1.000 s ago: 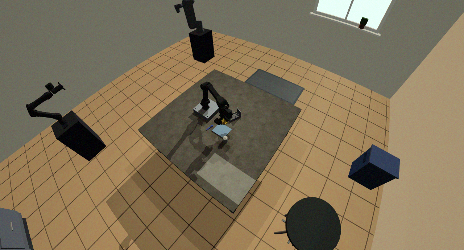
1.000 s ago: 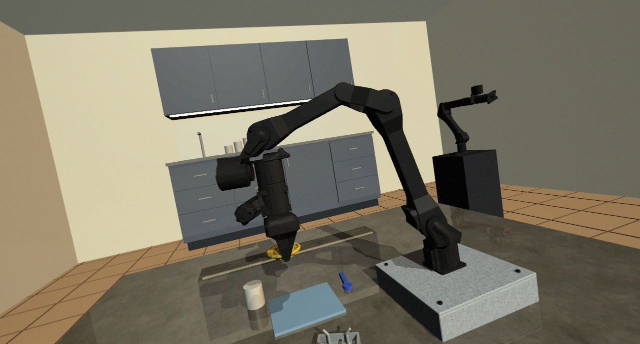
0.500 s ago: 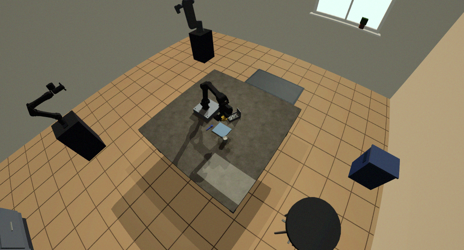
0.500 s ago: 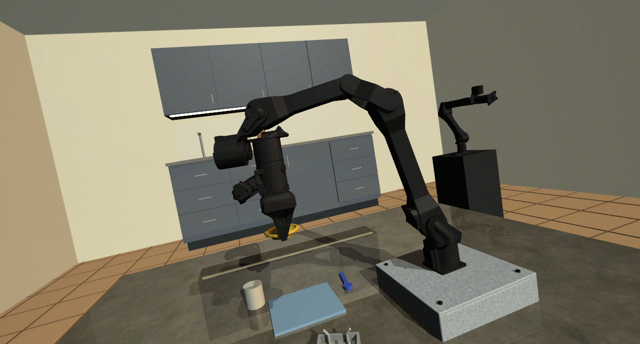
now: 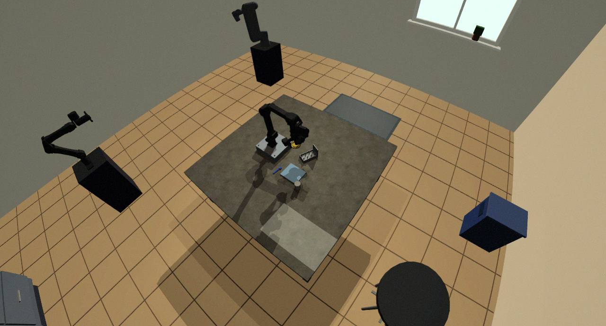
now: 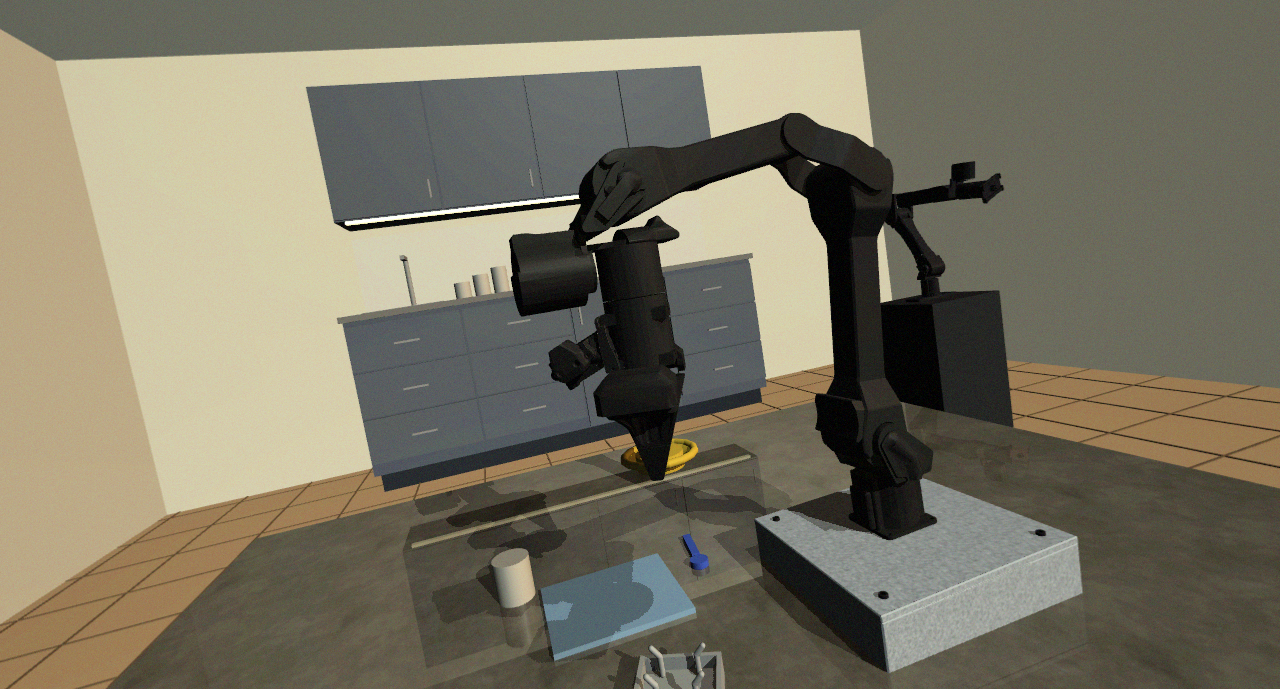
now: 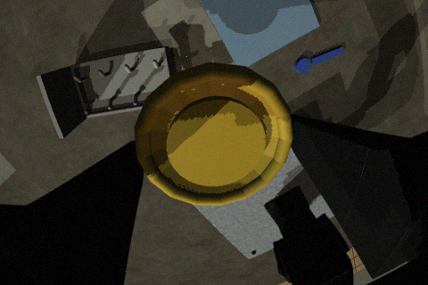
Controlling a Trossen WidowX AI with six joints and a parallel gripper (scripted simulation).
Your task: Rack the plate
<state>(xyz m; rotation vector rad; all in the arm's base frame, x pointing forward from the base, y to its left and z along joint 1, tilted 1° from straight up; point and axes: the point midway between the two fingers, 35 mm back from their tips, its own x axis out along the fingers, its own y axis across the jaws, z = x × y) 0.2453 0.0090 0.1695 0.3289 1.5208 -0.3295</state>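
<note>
The grey dish rack lies 16 cm below my gripper tip, 9 cm to the left of it and 5 cm ahead of it. Round my gripper tip: small blue spoon 18 cm below, 15 cm to the right, 7 cm behind; then yellow plate 1 cm above; then blue mat 18 cm below, 11 cm to the right, 5 cm ahead.
</note>
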